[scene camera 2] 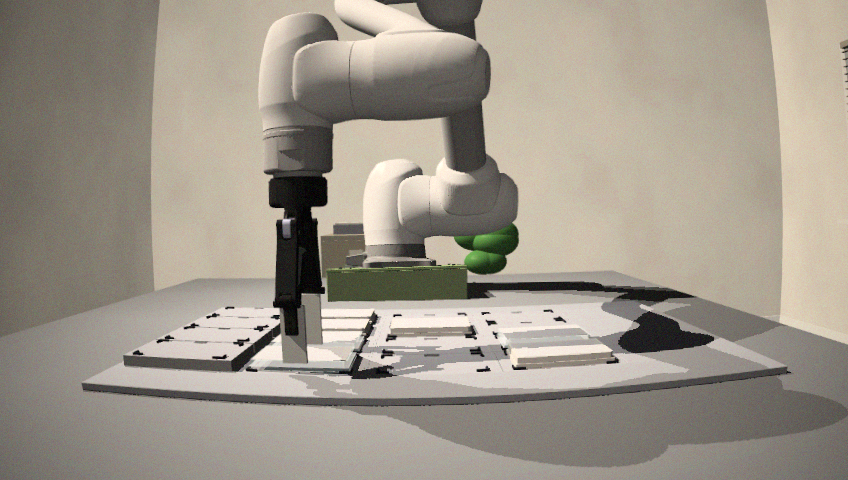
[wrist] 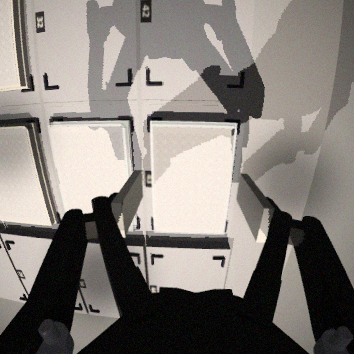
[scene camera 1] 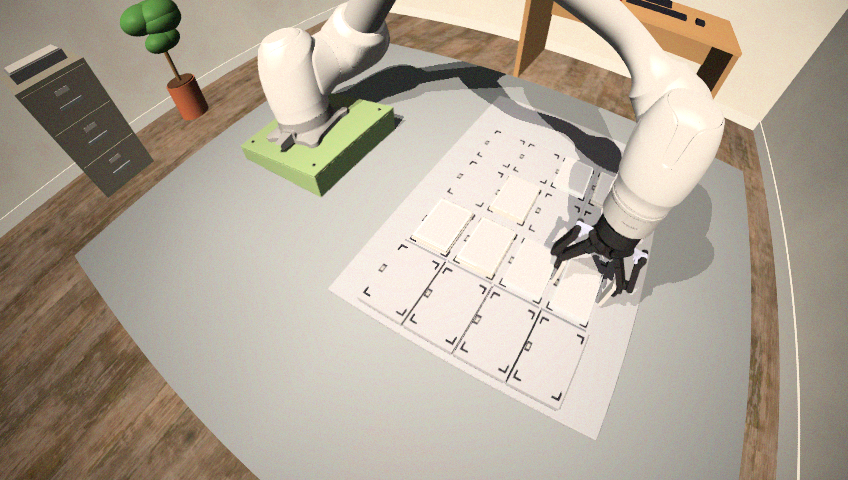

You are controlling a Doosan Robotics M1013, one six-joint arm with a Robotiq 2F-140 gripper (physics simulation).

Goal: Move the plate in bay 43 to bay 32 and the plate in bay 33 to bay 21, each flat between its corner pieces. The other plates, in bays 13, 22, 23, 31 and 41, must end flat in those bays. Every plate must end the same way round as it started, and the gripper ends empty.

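Places are measured from the arm's base along level axes (x ahead, y left, z up), in millimetres.
Where they show: gripper, between the fingertips: [scene camera 2: 304, 352] [wrist: 189, 184] [scene camera 1: 578, 288]; arm's base, origin of its link: [scene camera 2: 395, 266] [scene camera 1: 308, 125].
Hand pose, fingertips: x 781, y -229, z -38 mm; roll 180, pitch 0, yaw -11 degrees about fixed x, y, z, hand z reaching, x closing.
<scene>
Things, the pixels of their top centre, and the offset from my fingertips. "spot": a spot on its surface instead. Level surfaces: height alone.
- bay 43, a spot on its surface: [wrist: 192, 185] spot: dy -1, dx +3, dz +0 mm
- bay 33, a spot on its surface: [wrist: 87, 172] [scene camera 1: 533, 261] spot: dy +30, dx -105, dz +0 mm
- Bay 32, a spot on its surface: [wrist: 67, 50] spot: dy +153, dx -96, dz -15 mm
- bay 21, a spot on its surface: [scene camera 1: 535, 163] spot: dy +357, dx -153, dz -15 mm
- bay 13, a spot on its surface: [scene camera 1: 443, 224] spot: dy +54, dx -314, dz +0 mm
- bay 23, a spot on its surface: [wrist: 25, 172] spot: dy +43, dx -182, dz +0 mm
- bay 22, a spot on its surface: [wrist: 7, 47] [scene camera 2: 415, 326] spot: dy +171, dx -152, dz +0 mm
- bay 31, a spot on its surface: [scene camera 1: 572, 178] spot: dy +324, dx -49, dz +0 mm
- bay 41, a spot on its surface: [scene camera 2: 559, 355] spot: dy +305, dx +100, dz -1 mm
- mat, height of its surface: dz -15 mm
The plate in bay 43 [scene camera 1: 574, 302] [scene camera 2: 333, 360] [wrist: 192, 185] lies flat. My gripper [scene camera 1: 581, 284] [scene camera 2: 304, 352] [wrist: 189, 184] is open and empty, fingers pointing down on either side of that plate. The plate in bay 33 [scene camera 1: 526, 270] [wrist: 87, 172] lies flat beside it. Bay 32 [scene camera 1: 556, 217] [wrist: 67, 50] and bay 21 [scene camera 1: 535, 163] hold no plate. Plates lie in bay 13 [scene camera 1: 443, 224], bay 23 [scene camera 1: 484, 246] [wrist: 25, 172], bay 22 [scene camera 1: 514, 199] [scene camera 2: 431, 324] [wrist: 7, 47], bay 31 [scene camera 1: 572, 178] and bay 41 [scene camera 1: 604, 189] [scene camera 2: 559, 355], the last partly behind the arm in scene camera 1.
A raised row of bays [scene camera 1: 493, 330] [scene camera 2: 190, 353] borders the bay 13 to 43 row. The arm's green base block [scene camera 1: 321, 142] [scene camera 2: 396, 284] stands behind the mat [scene camera 1: 595, 422] [scene camera 2: 416, 397]. The arm's shadow crosses the mat.
</scene>
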